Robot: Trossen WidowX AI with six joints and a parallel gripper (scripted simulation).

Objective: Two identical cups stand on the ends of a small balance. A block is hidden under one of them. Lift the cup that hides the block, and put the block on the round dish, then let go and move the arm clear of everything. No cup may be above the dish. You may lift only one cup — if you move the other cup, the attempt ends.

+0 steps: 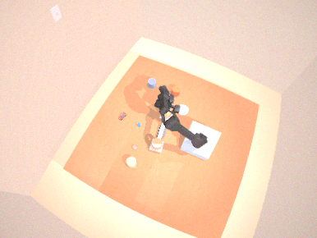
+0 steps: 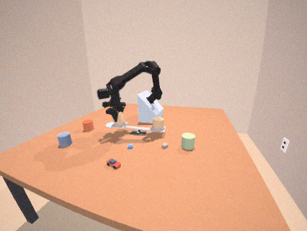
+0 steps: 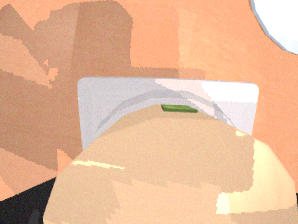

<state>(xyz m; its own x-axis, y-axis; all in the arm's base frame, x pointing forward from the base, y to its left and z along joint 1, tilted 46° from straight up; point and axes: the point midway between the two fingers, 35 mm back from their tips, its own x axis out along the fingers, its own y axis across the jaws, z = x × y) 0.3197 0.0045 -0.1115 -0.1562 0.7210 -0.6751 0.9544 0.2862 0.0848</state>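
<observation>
The pale lavender block lies 1 cm below my gripper tip. From my gripper tip the other things lie so: white round dish: 13 cm to the right, 8 cm below, 8 cm behind; balance: 13 cm to the left, 5 cm below, 4 cm behind; red cylinder: 22 cm to the right, 6 cm ahead, 5 cm below.
</observation>
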